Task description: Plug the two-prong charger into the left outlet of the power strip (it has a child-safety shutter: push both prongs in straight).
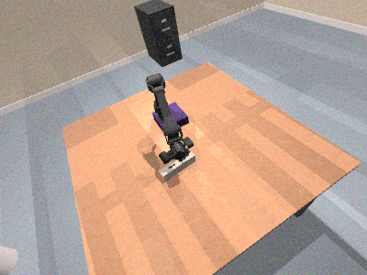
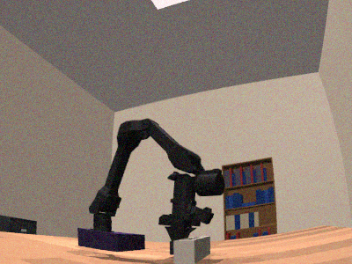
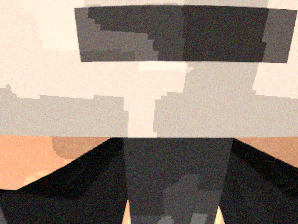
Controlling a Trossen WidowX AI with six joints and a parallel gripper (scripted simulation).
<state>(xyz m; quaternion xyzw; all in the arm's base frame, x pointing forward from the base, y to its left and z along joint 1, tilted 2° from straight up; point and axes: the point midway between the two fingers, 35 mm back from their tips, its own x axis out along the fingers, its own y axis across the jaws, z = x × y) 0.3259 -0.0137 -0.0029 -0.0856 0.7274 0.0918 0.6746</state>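
My gripper tip is now 20 mm short of the dark grey charger and 10 mm below it.
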